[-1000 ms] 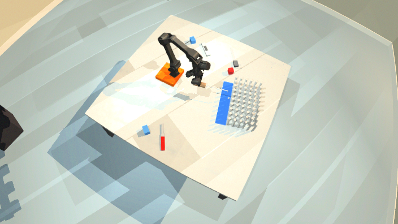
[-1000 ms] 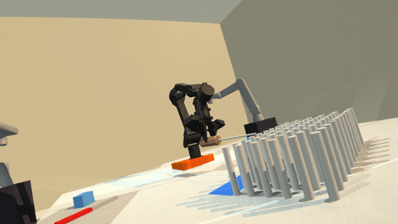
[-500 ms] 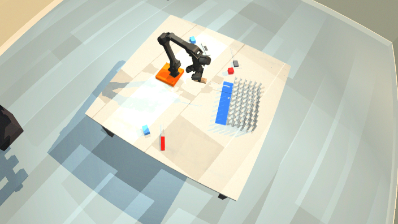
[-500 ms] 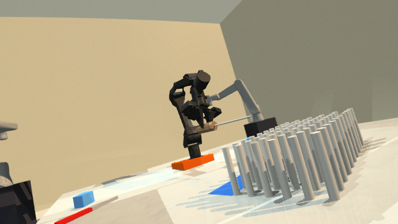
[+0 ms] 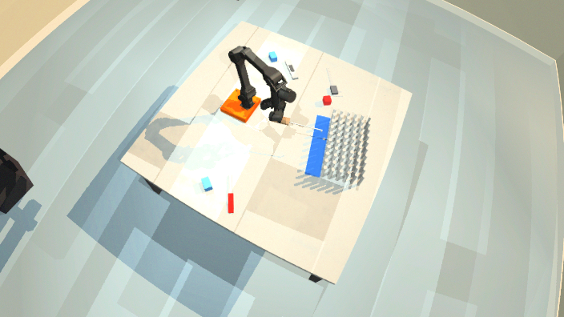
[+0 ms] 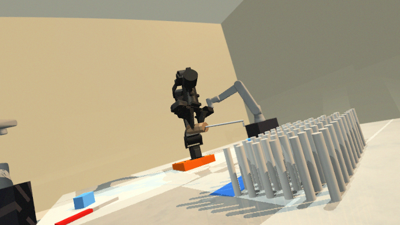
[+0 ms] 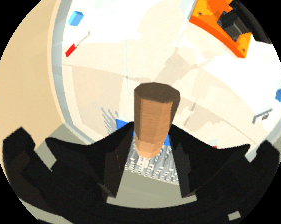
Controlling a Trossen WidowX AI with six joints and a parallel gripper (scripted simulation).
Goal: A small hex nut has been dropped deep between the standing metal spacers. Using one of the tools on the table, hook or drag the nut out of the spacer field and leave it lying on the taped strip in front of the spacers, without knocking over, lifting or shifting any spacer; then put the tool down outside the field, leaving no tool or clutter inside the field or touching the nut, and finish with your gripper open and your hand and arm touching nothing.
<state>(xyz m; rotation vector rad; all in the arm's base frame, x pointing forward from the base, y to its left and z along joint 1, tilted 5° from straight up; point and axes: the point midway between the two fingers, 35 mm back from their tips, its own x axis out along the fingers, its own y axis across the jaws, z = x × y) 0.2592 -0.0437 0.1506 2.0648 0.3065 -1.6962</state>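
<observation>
Right now the hook tool is 10 cm ahead of my gripper tip, 5 cm to the left of it and 1 cm below it. Also, from my gripper tip: blue taped strip 19 cm ahead, 17 cm below, 10 cm to the left; then red-handled tool 40 cm to the right, 17 cm below, 1 cm ahead; then red block 37 cm to the left, 15 cm below, 7 cm ahead.
</observation>
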